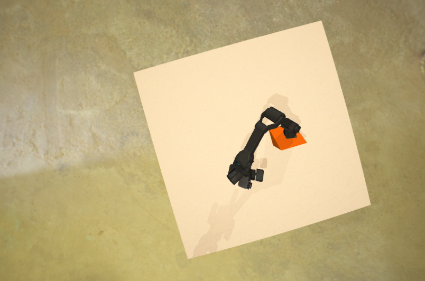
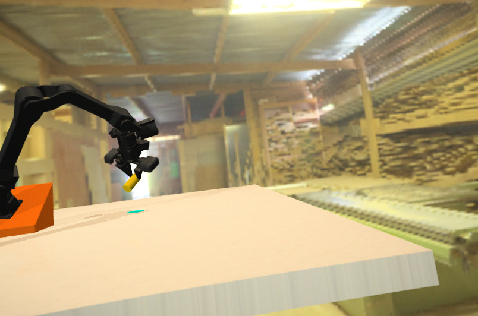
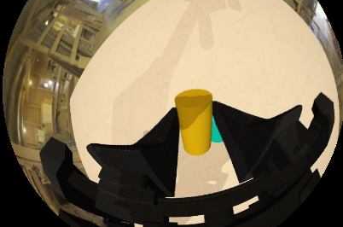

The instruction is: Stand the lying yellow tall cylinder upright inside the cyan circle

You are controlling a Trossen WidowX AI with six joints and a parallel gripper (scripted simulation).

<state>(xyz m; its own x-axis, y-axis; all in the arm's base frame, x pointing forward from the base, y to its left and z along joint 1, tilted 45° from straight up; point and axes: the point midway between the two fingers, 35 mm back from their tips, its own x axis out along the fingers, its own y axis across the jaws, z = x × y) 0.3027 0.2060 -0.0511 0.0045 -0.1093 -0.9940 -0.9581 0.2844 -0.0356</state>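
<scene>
My gripper tip is 11 cm above the cyan circle, 4 cm to the left of it and 1 cm short of it. Round my gripper tip: yellow cylinder: 2 cm to the right, 1 cm below, 1 cm behind.
</scene>
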